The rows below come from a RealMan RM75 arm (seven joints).
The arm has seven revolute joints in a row. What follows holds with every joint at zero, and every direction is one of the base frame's. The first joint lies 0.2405 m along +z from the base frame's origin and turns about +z. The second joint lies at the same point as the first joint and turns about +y. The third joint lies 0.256 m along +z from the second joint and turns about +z. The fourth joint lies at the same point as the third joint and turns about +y. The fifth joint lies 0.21 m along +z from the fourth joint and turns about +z. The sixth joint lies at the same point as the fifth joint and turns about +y. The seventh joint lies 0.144 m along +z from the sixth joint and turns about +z. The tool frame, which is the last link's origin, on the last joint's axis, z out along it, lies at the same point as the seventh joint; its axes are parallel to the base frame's.
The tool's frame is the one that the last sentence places.
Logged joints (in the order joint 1, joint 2, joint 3, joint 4, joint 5, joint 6, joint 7), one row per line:
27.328 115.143 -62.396 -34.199 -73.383 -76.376 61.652
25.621 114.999 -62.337 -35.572 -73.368 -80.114 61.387
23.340 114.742 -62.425 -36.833 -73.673 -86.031 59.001
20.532 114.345 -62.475 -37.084 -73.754 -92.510 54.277
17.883 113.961 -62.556 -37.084 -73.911 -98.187 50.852
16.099 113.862 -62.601 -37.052 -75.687 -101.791 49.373
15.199 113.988 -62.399 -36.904 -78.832 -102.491 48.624
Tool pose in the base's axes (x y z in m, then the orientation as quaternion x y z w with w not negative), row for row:
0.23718 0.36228 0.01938 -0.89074 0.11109 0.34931 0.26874
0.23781 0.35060 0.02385 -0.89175 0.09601 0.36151 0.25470
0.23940 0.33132 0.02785 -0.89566 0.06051 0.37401 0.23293
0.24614 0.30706 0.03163 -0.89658 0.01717 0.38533 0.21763
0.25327 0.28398 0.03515 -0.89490 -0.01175 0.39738 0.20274
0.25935 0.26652 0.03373 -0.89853 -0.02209 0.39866 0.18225
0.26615 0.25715 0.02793 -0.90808 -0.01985 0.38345 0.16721
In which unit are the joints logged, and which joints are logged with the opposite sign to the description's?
The joints are logged in degrees. Opposite sign: none.
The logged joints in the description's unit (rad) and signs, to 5 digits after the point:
0.47696 2.00962 -1.08902 -0.59689 -1.28077 -1.33301 1.07603
0.44717 2.00711 -1.08799 -0.62085 -1.28051 -1.39825 1.07141
0.40736 2.00263 -1.08952 -0.64286 -1.28584 -1.50152 1.02976
0.35835 1.99570 -1.09039 -0.64724 -1.28725 -1.61460 0.94731
0.31212 1.98899 -1.09181 -0.64724 -1.28999 -1.71369 0.88753
0.28098 1.98727 -1.09259 -0.64668 -1.32099 -1.77659 0.86172
0.26527 1.98947 -1.08907 -0.64410 -1.37588 -1.78881 0.84865

